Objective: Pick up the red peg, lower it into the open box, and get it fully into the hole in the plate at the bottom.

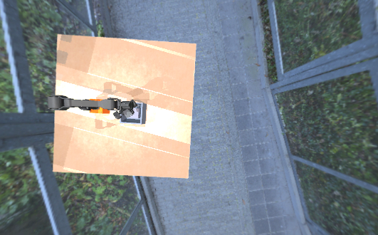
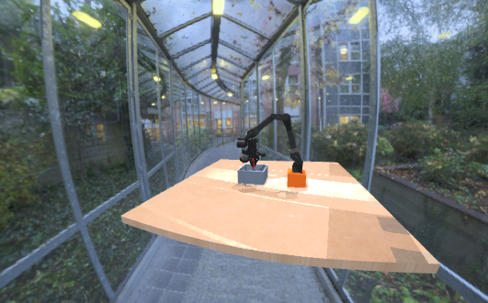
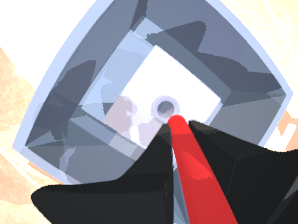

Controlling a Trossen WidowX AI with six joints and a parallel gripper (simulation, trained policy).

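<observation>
My gripper tip is 30 mm below the red peg and 10 mm to the right of it. Also, from my gripper tip: grey box 80 mm below, 10 mm to the right; then pale plate 60 mm below, 10 mm to the right.
</observation>
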